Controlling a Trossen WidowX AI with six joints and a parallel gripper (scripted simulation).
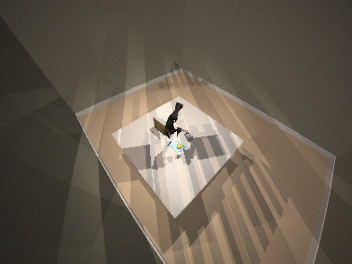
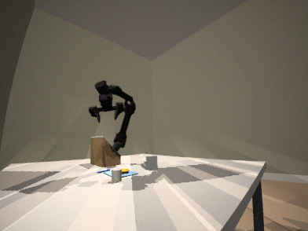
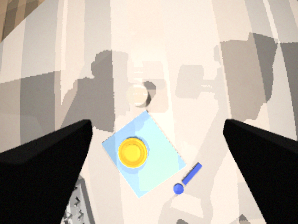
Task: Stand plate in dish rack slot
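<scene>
The yellow plate lies 100 mm to the left of my gripper tip and 260 mm below it. The rest, counted from my gripper tip: blue spoon: 110 mm behind, 40 mm to the left, 270 mm below; then grey dish rack: 30 mm behind, 300 mm to the left, 250 mm below.
</scene>
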